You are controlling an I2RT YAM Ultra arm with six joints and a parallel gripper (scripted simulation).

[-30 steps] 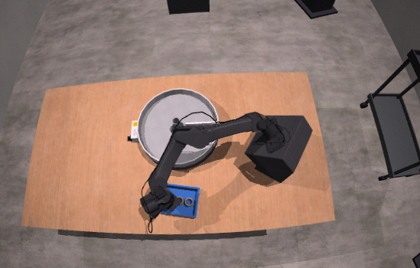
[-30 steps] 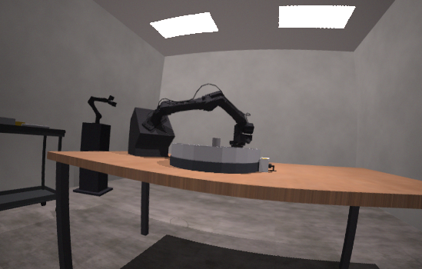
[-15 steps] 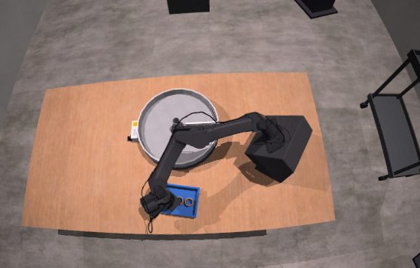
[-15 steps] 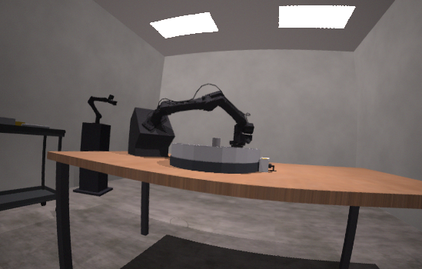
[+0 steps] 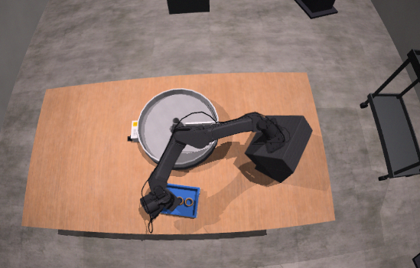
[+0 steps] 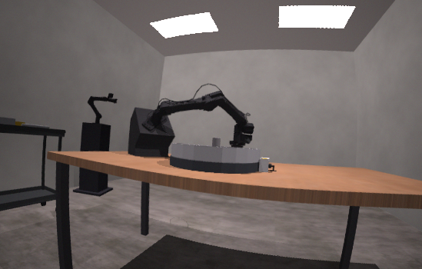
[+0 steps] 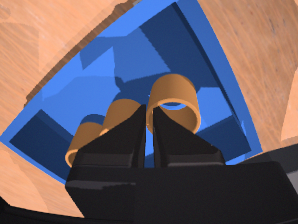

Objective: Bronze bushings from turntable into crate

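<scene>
Right now my hand is 3 cm past the blue crate, 2 cm above it and 1 cm to the right of it. Round my hand: round grey turntable: 35 cm to the right, 16 cm behind, 1 cm above.
</scene>
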